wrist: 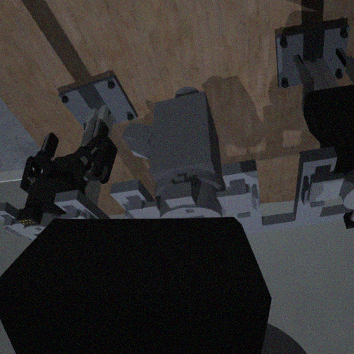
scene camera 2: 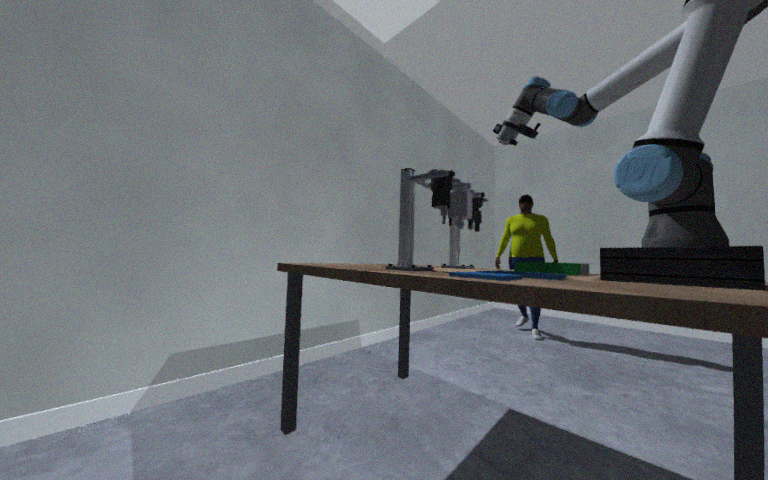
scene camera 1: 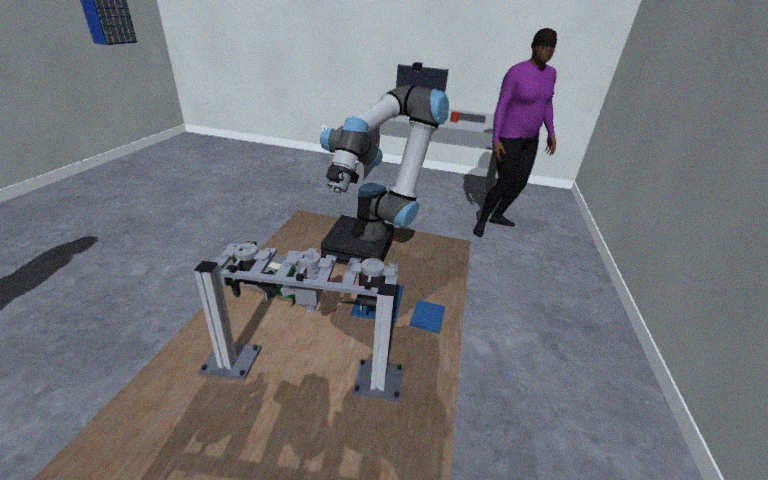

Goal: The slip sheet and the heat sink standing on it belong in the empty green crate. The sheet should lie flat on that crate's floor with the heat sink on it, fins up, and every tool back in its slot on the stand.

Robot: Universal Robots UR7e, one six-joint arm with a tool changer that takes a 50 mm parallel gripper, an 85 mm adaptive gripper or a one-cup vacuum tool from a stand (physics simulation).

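Frame: origin at the arm's base, x left, y ahead, z down, level; metres.
Where they show: hand, its tool point: (scene camera 2: 503, 141) (scene camera 1: 336, 188); arm's base, origin of its link: (scene camera 2: 682, 248) (scene camera 1: 369, 231).
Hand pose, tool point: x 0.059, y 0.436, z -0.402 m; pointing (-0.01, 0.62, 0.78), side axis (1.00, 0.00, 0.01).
Each offset is from my tool point to the top centre of the thing. "spot": to the spot under its first point.
The arm's bare tool changer (scene camera 1: 338, 185) (scene camera 2: 506, 137) hangs high, tilted, with no tool on it. The three tools hang on the stand (scene camera 1: 339, 284) (scene camera 2: 406, 220): the black 85 mm adaptive gripper (scene camera 2: 474, 217) (wrist: 67, 167), the grey vacuum tool {dx -0.002, dy +0.188, dz +0.126 m} (scene camera 1: 306, 295) (scene camera 2: 459, 206) (wrist: 181, 135) in the middle, and the black 50 mm gripper (scene camera 2: 442, 195) (wrist: 331, 122). The green crate {dx -0.254, dy -0.072, dz +0.448 m} (scene camera 1: 287, 290) (scene camera 2: 538, 267) is mostly hidden behind the stand in scene camera 1. A pale patch of the slip sheet {dx -0.324, dy -0.067, dz +0.486 m} (scene camera 1: 274, 266) shows there. The heat sink cannot be made out.
Two flat blue pieces {spot: dx +0.316, dy -0.108, dz +0.481 m} (scene camera 1: 427, 315) (scene camera 2: 484, 275) lie beside and under the stand's right side in scene camera 1. A grey crate {spot: dx -0.303, dy -0.163, dz +0.471 m} (scene camera 2: 583, 269) adjoins the green one. A person in purple (scene camera 1: 526, 101) stands behind the table; one in yellow (scene camera 2: 526, 237) shows beyond it.
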